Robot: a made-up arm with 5 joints.
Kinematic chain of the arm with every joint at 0, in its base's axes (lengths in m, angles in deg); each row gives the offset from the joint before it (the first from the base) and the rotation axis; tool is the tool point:
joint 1: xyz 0 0 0.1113 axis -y
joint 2: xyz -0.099 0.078 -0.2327 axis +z
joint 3: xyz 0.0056 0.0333 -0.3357 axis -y
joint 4: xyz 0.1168 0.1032 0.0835 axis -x
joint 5: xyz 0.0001 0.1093 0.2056 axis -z
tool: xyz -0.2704 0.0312 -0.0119
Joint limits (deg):
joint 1: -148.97..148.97
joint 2: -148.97..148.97
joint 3: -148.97..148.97
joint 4: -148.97..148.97
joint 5: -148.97..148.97
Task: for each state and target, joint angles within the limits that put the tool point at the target. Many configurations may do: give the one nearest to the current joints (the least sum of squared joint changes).
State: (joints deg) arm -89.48 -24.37 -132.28 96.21 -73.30
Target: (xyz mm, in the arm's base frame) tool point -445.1 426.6 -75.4
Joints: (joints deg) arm -66.04 6.89 -97.35 97.23 -43.38
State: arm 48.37 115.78 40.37 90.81 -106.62
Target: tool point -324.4 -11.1 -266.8
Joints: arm 17.30 111.24 36.31 91.29 -115.00
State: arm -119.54 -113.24 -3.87 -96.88 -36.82
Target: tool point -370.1 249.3 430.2
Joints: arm -119.68 -112.27 10.02 -94.15 -19.79
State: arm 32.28 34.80 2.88 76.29 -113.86
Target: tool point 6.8 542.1 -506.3
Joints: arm 21.06 58.17 -29.48 99.21 -136.06
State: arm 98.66 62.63 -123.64 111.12 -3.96
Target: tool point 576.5 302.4 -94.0
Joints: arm 107.16 71.35 -133.57 98.61 -25.62
